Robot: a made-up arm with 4 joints. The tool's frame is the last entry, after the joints. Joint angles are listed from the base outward.
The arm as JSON. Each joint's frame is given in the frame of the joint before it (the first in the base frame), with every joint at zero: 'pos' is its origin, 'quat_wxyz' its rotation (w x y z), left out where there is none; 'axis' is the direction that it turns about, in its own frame. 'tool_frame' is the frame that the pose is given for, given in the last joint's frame.
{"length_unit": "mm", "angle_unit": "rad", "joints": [
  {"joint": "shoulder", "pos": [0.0, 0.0, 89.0], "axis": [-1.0, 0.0, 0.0]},
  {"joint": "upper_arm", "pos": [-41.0, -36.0, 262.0], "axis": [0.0, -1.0, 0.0]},
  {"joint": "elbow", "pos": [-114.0, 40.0, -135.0], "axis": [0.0, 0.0, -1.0]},
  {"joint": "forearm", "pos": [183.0, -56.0, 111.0], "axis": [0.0, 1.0, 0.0]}
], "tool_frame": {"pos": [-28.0, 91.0, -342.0]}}
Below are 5 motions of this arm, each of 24 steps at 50 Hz.
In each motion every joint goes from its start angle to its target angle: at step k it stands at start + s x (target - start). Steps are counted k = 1, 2, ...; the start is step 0. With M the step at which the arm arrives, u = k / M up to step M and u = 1 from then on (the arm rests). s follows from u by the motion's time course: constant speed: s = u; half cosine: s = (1 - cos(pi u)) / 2; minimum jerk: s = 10 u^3 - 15 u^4 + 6 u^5.
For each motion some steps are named. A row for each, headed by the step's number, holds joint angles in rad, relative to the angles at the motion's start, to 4 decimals.
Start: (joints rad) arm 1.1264 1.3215 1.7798 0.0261
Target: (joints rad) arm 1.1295 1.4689 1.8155 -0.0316
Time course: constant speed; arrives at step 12
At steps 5, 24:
5: 0.0013 0.0614 0.0149 -0.0240
24: 0.0031 0.1474 0.0357 -0.0577

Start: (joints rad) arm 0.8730 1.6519 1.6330 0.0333
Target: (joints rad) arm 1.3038 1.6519 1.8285 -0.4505
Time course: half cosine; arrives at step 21
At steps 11, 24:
11: 0.2315 0.0000 0.1051 -0.2600
24: 0.4308 0.0000 0.1955 -0.4838

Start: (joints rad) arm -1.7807 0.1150 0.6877 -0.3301
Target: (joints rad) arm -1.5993 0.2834 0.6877 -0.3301
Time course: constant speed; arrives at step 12
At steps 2, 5, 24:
2: 0.0302 0.0281 0.0000 0.0000
5: 0.0756 0.0702 0.0000 0.0000
24: 0.1814 0.1684 0.0000 0.0000

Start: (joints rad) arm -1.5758 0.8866 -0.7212 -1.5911
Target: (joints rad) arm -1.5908 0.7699 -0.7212 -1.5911
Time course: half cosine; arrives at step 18
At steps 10, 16, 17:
10: -0.0088 -0.0685 0.0000 0.0000
16: -0.0145 -0.1132 0.0000 0.0000
17: -0.0149 -0.1158 0.0000 0.0000

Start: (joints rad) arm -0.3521 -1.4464 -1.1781 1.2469
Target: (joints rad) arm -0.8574 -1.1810 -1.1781 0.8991
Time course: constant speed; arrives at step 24
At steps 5, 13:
5: -0.1053 0.0553 0.0000 -0.0725
13: -0.2737 0.1438 0.0000 -0.1884

